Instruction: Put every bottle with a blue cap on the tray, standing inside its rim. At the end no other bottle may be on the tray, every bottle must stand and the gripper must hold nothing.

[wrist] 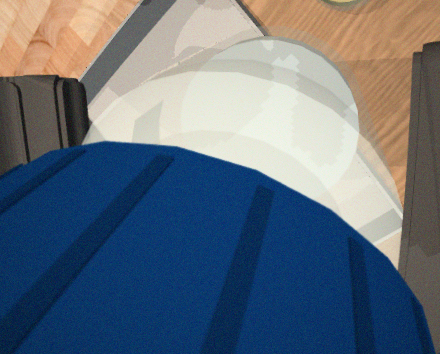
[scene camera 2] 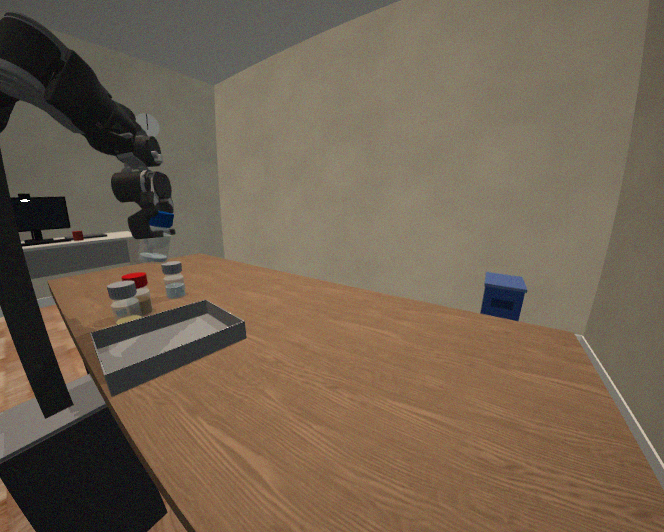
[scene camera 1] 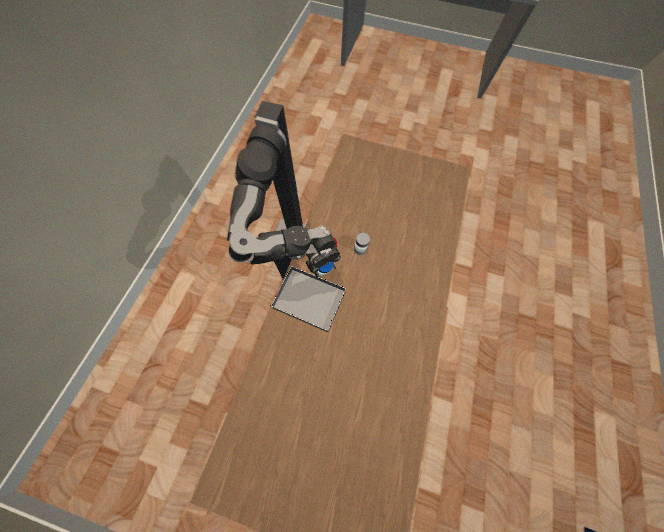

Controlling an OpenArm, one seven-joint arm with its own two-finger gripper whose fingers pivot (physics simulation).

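My gripper [scene camera 1: 323,264] [scene camera 2: 156,230] [wrist: 232,218] is shut on the blue-capped bottle [scene camera 1: 326,267] [scene camera 2: 161,219] [wrist: 200,250], a clear bottle with pale contents. It hangs well above the table, slightly tilted, near the tray's back rim in scene camera 1. The tray [scene camera 1: 310,302] [scene camera 2: 177,354] [wrist: 210,20] has a dark rim, and no bottle stands in it. A grey-capped bottle with pale blue contents [scene camera 1: 361,243] [scene camera 2: 173,279] stands behind the tray. A red-capped bottle [scene camera 1: 335,242] [scene camera 2: 135,278] and a grey-capped bottle with yellow contents [scene camera 2: 123,302] stand closer; the arm mostly hides them in scene camera 1.
The upright grey-capped bottle with yellow contents is close to the tray's back rim. The arm's dark post [scene camera 1: 288,182] [scene camera 2: 27,310] stands at the table's edge. A blue bin [scene camera 2: 501,296] and a desk with a monitor [scene camera 2: 44,213] are beyond the table.
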